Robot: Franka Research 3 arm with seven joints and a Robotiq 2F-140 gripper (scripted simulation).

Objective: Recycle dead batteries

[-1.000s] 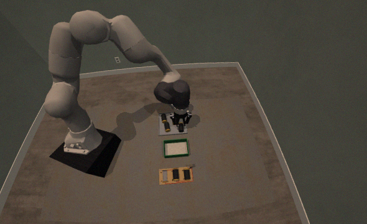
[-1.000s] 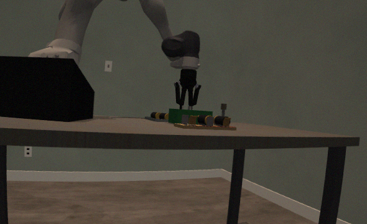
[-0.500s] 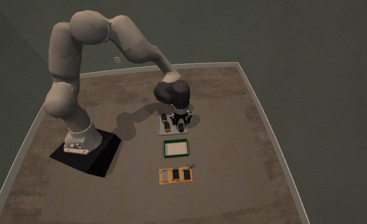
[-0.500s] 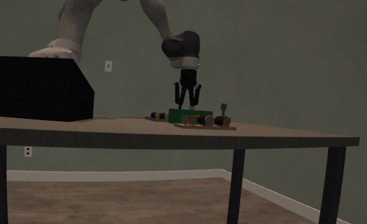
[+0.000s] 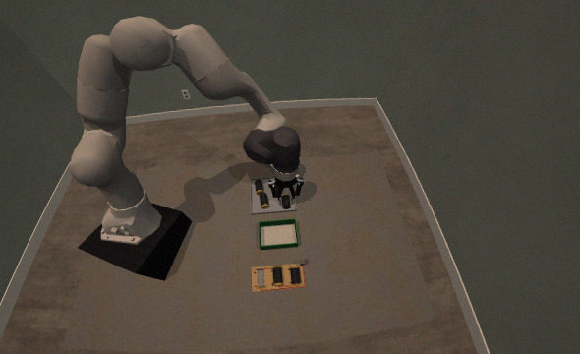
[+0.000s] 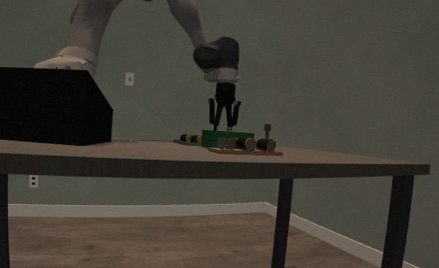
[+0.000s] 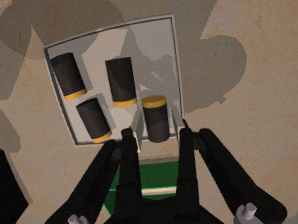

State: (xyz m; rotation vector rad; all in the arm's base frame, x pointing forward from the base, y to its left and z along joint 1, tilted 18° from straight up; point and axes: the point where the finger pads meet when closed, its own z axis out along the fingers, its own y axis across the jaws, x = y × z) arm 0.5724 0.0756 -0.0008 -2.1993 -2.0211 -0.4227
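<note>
Now: the grey tray 6 cm behind my hand, 5 cm to the left of it and 4 cm below it. The rest, counted from my hand: holder (8 cm behind, 31 cm to the right, 4 cm below); green recycling box (6 cm behind, 15 cm to the right, 3 cm below); bulb (1 cm ahead, 28 cm to the right, 4 cm above).
</note>
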